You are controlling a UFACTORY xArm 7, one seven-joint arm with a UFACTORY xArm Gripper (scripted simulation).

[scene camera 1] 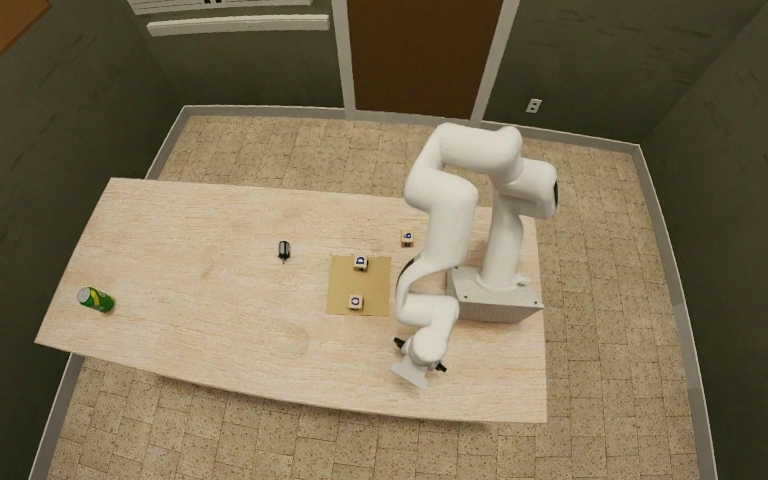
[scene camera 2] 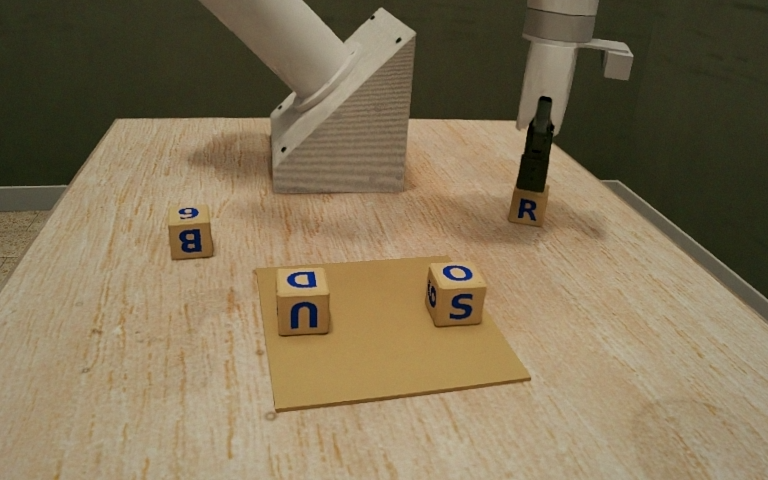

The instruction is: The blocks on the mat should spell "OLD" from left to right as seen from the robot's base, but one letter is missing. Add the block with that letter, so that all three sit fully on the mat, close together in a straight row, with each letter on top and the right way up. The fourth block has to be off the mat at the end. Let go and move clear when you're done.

Observation:
I see a tan mat [scene camera 2: 382,344].
The tan mat shows as well in scene camera 1 [scene camera 1: 374,285].

